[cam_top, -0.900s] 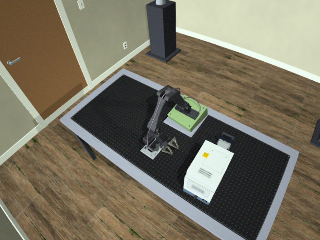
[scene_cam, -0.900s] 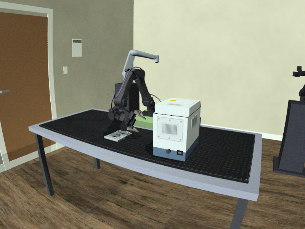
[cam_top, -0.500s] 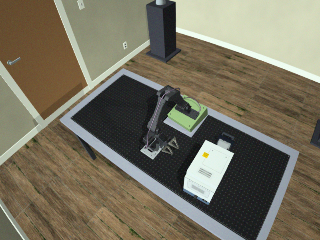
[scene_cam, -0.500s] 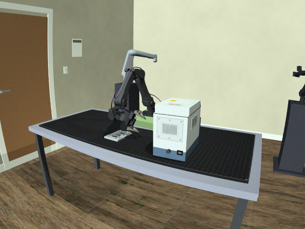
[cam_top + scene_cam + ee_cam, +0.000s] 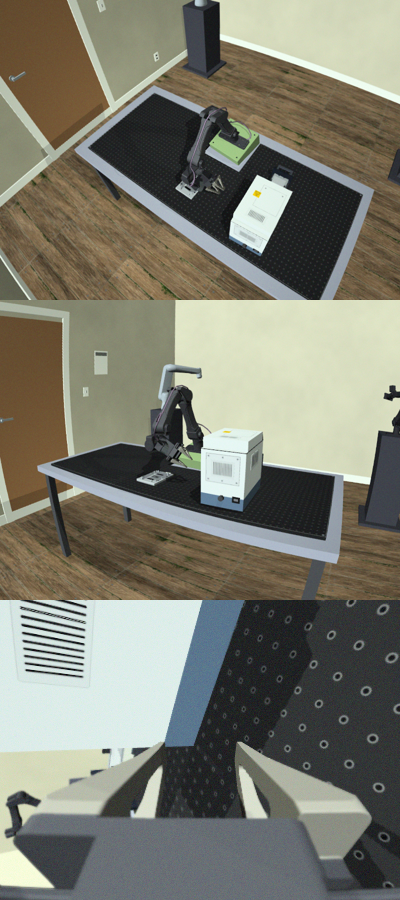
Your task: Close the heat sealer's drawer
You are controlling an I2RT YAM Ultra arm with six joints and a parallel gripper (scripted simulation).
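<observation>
Now: the sealer drawer 230 mm behind my hand, 220 mm to the left of it and 30 mm below it.
</observation>
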